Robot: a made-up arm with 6 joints. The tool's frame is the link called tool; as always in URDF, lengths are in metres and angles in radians. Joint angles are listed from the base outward.
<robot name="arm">
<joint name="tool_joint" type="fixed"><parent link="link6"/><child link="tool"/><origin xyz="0 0 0" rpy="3.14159 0 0"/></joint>
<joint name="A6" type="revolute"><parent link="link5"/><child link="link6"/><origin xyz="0.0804 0 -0.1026"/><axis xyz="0 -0.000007 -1"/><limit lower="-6.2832" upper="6.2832"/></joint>
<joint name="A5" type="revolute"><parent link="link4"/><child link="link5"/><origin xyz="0 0 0"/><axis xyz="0 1 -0.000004"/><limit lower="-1.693" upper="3.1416"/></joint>
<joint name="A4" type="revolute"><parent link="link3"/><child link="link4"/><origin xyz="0.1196 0 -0.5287"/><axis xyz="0 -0.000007 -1"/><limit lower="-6.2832" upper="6.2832"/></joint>
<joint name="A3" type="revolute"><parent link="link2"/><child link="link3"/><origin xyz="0.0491 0 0.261"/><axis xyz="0 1 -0.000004"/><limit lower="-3.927" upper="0.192"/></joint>
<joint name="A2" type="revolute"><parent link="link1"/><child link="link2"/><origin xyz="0 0 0"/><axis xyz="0 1 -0.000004"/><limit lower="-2.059" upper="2.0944"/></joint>
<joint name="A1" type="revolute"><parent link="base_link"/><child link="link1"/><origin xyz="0 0 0.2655"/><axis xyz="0 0 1"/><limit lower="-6.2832" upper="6.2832"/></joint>
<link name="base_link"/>
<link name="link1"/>
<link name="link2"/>
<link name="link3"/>
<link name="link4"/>
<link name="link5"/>
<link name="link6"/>
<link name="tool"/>
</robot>
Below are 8 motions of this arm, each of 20 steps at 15 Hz.
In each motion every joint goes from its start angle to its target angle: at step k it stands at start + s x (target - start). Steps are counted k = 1, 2, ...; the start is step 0. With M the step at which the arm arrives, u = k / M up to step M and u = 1 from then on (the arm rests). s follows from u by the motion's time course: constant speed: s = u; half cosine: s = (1 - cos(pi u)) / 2; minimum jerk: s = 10 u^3 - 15 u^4 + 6 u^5.
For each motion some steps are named. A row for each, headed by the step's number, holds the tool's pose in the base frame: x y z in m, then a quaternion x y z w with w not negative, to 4 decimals.
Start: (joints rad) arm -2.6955 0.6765 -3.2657 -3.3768 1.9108 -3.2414
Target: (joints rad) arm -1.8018 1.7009 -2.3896 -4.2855 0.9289 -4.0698
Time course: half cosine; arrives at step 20
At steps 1, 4, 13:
1: -0.2623 -0.1599 1.0475 -0.0604 0.6242 0.0951 0.7731
4: -0.3554 -0.2527 1.0055 -0.0332 0.5304 0.1024 0.8409
13: -0.3756 -0.8434 0.1785 0.5237 0.1368 0.1622 0.8250

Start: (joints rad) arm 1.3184 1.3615 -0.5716 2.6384 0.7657 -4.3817
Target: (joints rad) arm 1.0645 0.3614 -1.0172 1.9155 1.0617 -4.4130
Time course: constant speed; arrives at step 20
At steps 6, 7, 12, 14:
6: 0.0338 0.1493 -0.3137 -0.0150 -0.9520 -0.2315 0.1996
7: 0.0487 0.1915 -0.3066 0.0040 -0.9421 -0.2703 0.1984
12: 0.1336 0.3852 -0.2206 0.1108 -0.8728 -0.4442 0.1690
14: 0.1698 0.4503 -0.1646 0.1581 -0.8373 -0.5023 0.1471

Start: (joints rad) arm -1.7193 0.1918 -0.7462 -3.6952 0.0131 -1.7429
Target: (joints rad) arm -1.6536 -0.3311 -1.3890 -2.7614 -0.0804 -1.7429
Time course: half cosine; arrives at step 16
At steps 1, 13, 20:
1: -0.1112 -0.4681 0.0069 0.2699 -0.9200 0.2592 0.1163
13: -0.0266 -0.5957 0.5975 0.0698 0.7101 -0.7003 0.0218
20: -0.0148 -0.5743 0.6583 0.0874 0.6746 -0.7309 0.0556

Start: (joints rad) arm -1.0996 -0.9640 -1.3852 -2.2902 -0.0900 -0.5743
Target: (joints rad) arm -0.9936 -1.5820 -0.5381 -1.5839 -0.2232 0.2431
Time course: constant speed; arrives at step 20
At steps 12, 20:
12: 0.1799 -0.1224 0.8160 0.3887 0.2720 0.1045 0.8741
20: 0.1927 -0.1106 0.7315 0.4630 0.1798 0.3903 0.7753

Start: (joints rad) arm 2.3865 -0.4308 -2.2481 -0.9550 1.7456 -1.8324
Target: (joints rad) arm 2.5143 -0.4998 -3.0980 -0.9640 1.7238 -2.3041
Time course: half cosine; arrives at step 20
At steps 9, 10, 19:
9: 0.1225 0.0192 1.1146 -0.1629 0.7596 0.5993 0.1934
10: 0.1562 -0.0077 1.1122 -0.1590 0.7465 0.6191 0.1849
19: 0.3698 -0.1532 1.0277 -0.1161 0.6576 0.7313 0.1388

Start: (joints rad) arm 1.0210 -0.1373 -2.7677 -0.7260 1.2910 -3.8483
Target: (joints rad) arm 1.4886 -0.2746 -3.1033 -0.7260 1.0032 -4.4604
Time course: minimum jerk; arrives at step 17
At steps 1, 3, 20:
1: 0.0955 0.0590 1.1622 -0.3758 0.5552 -0.1974 0.7153
3: 0.0867 0.0492 1.1648 -0.3789 0.5414 -0.1973 0.7241
20: 0.0072 -0.2624 1.1432 -0.3106 0.2615 -0.2145 0.8883

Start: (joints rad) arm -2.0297 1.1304 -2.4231 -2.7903 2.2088 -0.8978
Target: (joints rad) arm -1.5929 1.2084 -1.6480 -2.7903 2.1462 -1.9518
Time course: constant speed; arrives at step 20
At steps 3, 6, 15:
3: -0.3647 -0.7618 0.3409 -0.0885 0.1649 0.9820 0.0269
6: -0.3135 -0.7825 0.2624 -0.1239 0.0887 0.9850 0.0810
15: -0.1464 -0.7669 0.0364 -0.1284 -0.1593 0.9491 0.2393

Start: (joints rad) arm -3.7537 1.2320 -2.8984 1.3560 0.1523 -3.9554
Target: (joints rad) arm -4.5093 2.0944 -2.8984 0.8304 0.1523 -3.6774
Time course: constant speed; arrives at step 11
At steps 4, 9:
4: -0.5362 0.7506 0.2255 -0.6516 0.4599 0.5984 0.0763
9: -0.2334 0.8117 -0.1124 -0.6603 0.6200 0.4025 0.1324

